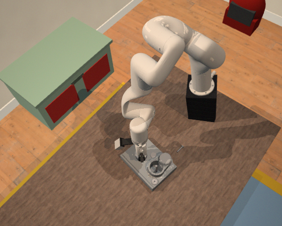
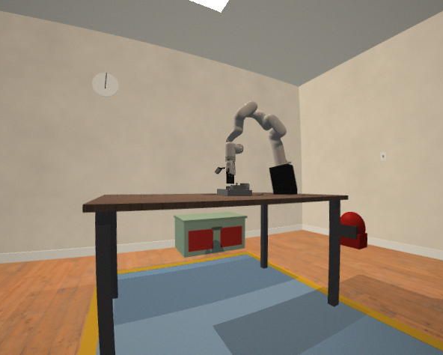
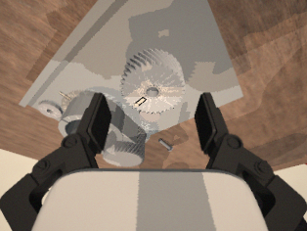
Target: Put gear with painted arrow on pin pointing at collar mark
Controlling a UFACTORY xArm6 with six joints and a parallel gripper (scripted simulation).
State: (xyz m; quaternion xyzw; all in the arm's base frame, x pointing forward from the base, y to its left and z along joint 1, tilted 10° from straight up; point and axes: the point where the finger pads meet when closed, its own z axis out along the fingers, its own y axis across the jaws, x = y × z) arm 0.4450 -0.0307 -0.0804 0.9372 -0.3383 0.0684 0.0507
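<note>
Right now my hand is 4 cm above the grey gear. Also, from my hand: bolt (19 cm behind, 12 cm to the left, 9 cm below); then disc (4 cm behind, 4 cm to the left, 5 cm below).
</note>
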